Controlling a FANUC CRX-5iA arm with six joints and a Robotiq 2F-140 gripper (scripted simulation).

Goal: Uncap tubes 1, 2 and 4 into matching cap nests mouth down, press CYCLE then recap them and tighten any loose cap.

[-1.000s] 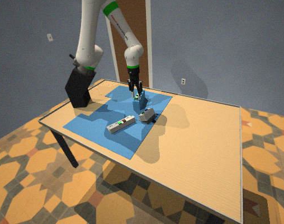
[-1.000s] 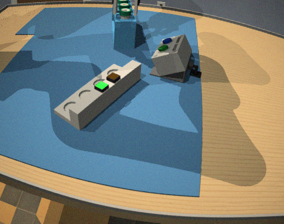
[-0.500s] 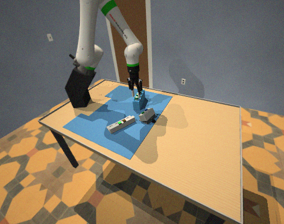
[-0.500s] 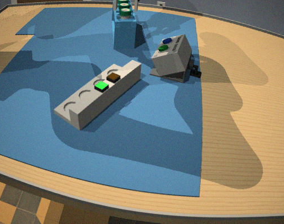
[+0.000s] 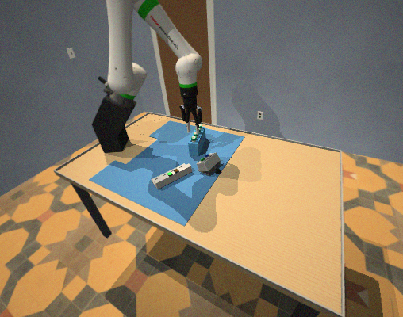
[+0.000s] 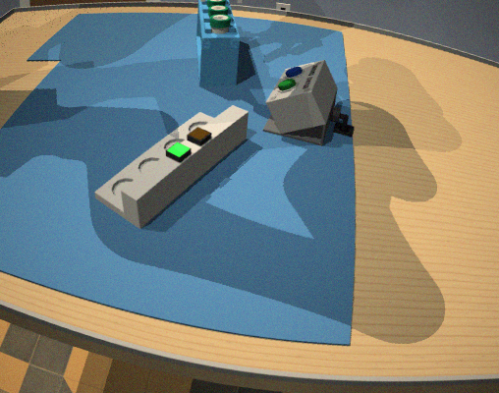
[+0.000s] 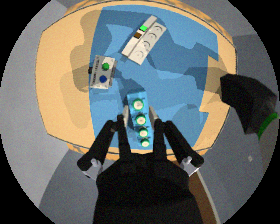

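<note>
Right now the green ready key is 12 cm to the right of my hand, 12 cm below it and 12 cm ahead of it. The rest, counted from my hand: blue cycle key: 13 cm ahead, 12 cm below, 7 cm to the right; small grey desk: 14 cm ahead, 13 cm below, 10 cm to the right.
</note>
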